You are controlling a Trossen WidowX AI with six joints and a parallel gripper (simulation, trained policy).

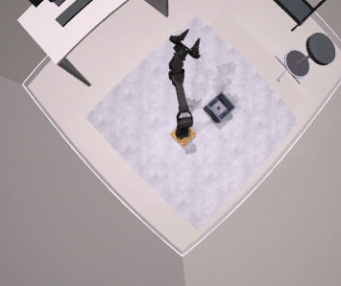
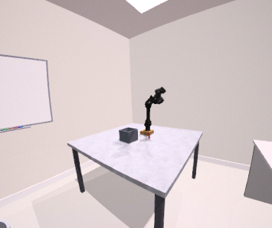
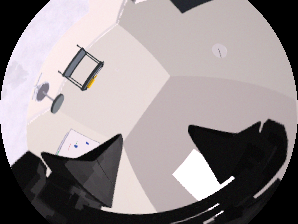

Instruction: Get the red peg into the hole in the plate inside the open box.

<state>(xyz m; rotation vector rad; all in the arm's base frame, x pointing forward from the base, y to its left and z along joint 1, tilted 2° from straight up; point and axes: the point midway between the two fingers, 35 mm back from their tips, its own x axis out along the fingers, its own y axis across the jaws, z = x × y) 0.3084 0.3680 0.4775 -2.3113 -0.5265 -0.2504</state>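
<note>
My gripper tip is now 510 mm above the red peg, 220 mm to the left of it and 180 mm past it. From my gripper tip the other things lie so: light grey plate (510 mm below, 380 mm to the right, 10 mm ahead).
</note>
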